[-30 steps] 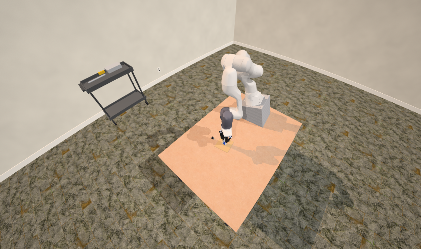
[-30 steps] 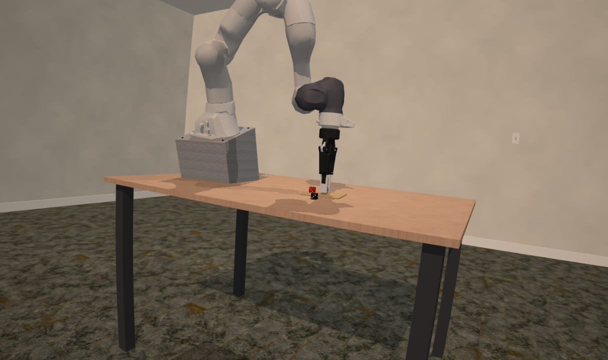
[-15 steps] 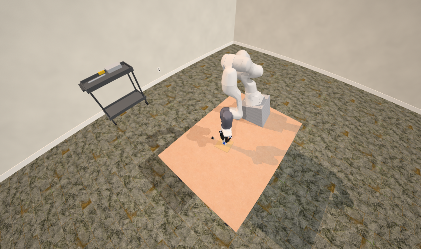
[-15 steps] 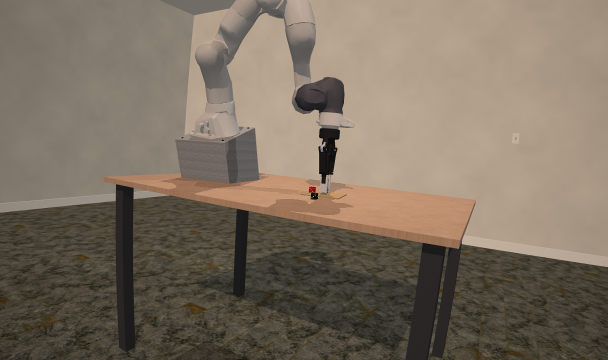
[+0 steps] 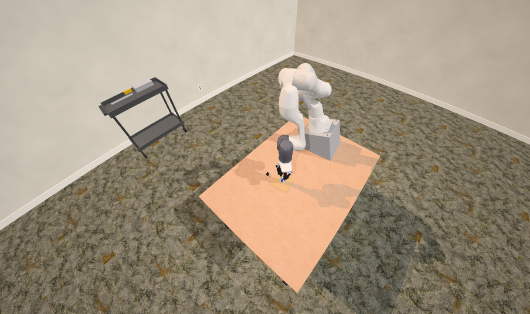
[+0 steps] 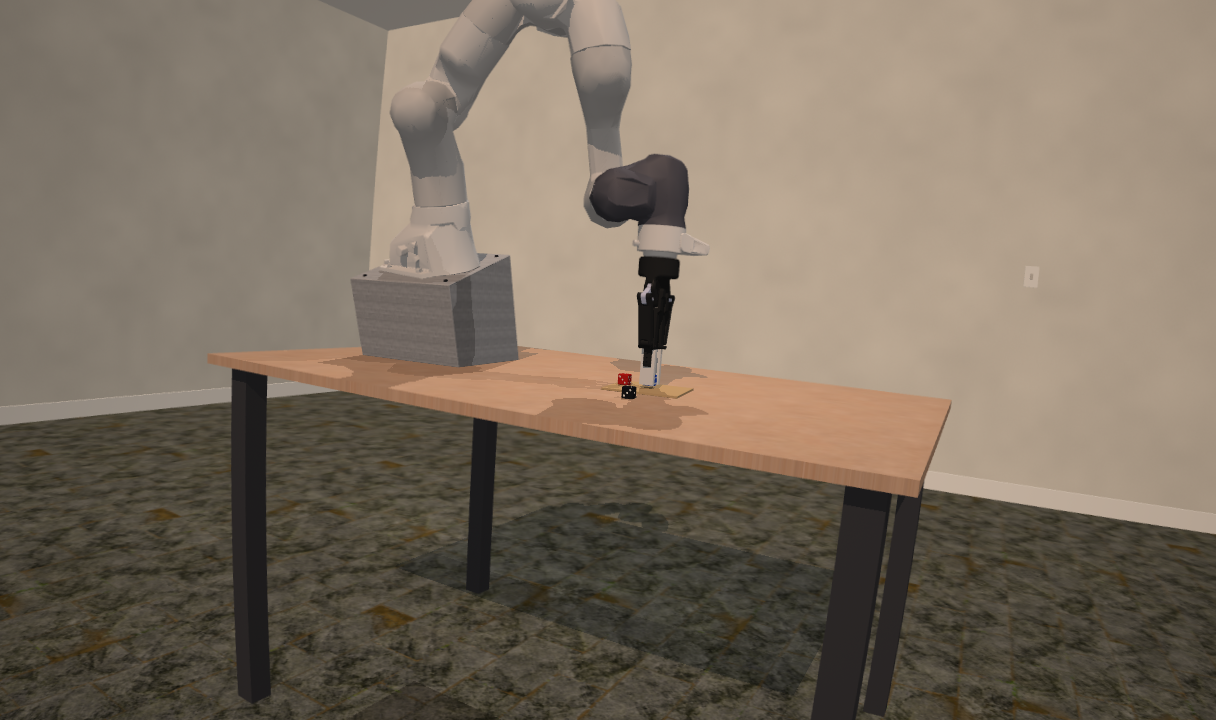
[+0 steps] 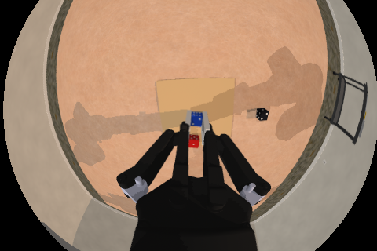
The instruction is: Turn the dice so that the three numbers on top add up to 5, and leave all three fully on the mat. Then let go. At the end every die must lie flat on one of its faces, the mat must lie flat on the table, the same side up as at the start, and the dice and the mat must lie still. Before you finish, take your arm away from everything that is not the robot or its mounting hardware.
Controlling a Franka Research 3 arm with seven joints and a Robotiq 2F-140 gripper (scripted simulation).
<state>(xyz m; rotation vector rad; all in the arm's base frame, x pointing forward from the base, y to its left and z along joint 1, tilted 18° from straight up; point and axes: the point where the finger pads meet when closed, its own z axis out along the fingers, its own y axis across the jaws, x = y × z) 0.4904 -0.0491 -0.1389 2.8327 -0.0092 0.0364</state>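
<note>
The blue die lies 2 cm below my hand. The rest, counted from my hand: black die (2 cm ahead, 13 cm to the right, 3 cm below); tan mat (4 cm below); red die (5 cm behind, 3 cm below).
</note>
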